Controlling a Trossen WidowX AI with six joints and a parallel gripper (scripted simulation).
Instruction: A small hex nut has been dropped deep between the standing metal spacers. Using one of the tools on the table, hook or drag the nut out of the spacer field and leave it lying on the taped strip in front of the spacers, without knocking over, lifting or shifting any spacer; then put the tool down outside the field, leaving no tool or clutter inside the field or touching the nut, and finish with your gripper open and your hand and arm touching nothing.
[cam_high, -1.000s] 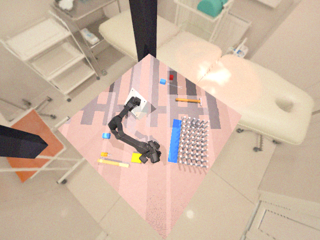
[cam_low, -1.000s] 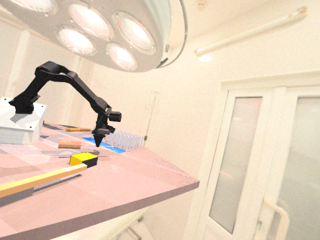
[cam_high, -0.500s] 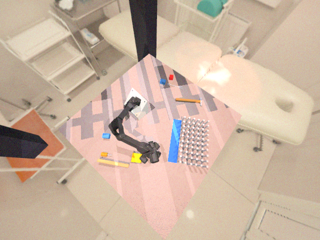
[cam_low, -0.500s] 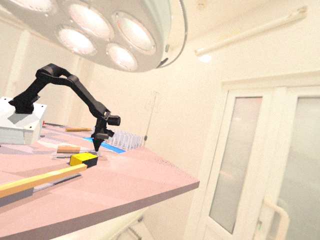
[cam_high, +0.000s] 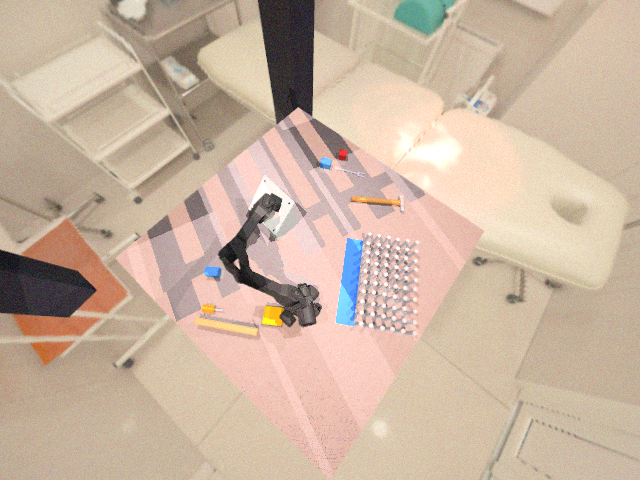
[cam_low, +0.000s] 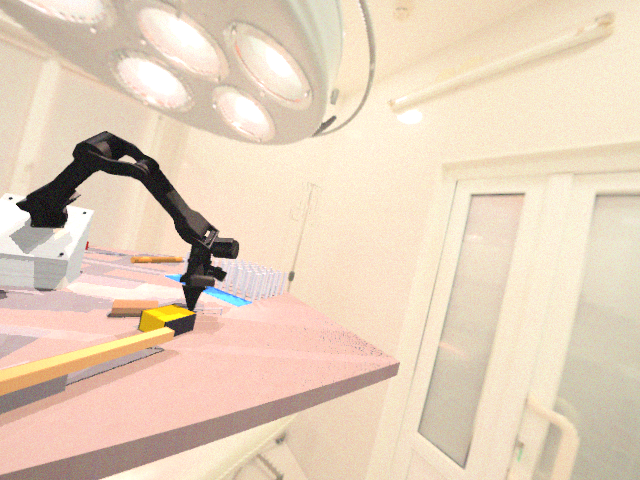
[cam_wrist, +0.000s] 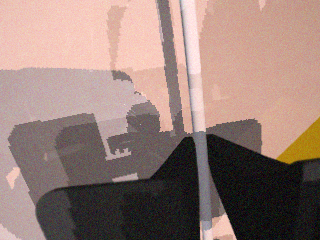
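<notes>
Right now the hook tool is 2 cm behind my gripper tip. From my gripper tip the other things lie so: grey fork-like tool (76 cm to the left, 22 cm behind, 1 cm below); then blue taped strip (26 cm to the left, 11 cm ahead, 1 cm below); then yellow block (8 cm to the right, 7 cm behind, 1 cm above).
</notes>
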